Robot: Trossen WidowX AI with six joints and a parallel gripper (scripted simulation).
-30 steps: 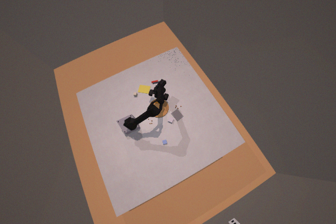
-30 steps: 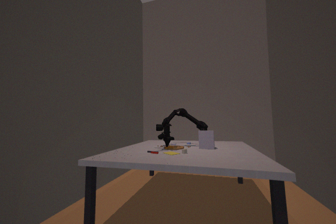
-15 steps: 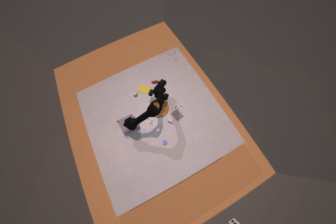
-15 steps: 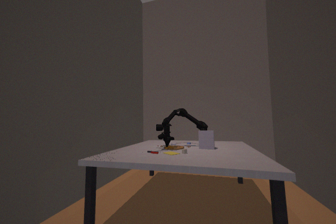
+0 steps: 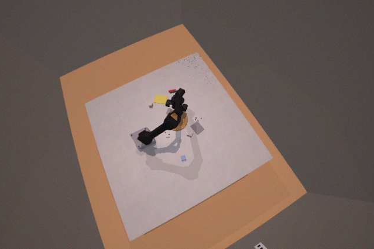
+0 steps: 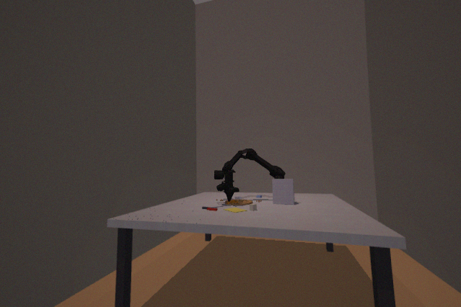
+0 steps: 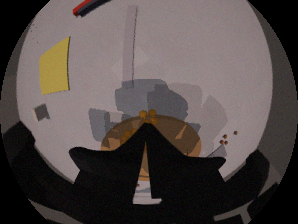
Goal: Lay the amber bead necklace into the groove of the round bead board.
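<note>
Now: the round bead board 5 cm behind my gripper tip, 8 cm to the right of it and 1 cm below it. From my gripper tip the other things lie so: thin grey bar: 5 cm ahead, 9 cm to the left, 2 cm below; then yellow pad: 8 cm behind, 19 cm to the left, 2 cm below; then red-handled tool: 7 cm ahead, 20 cm to the left, 2 cm below.
</note>
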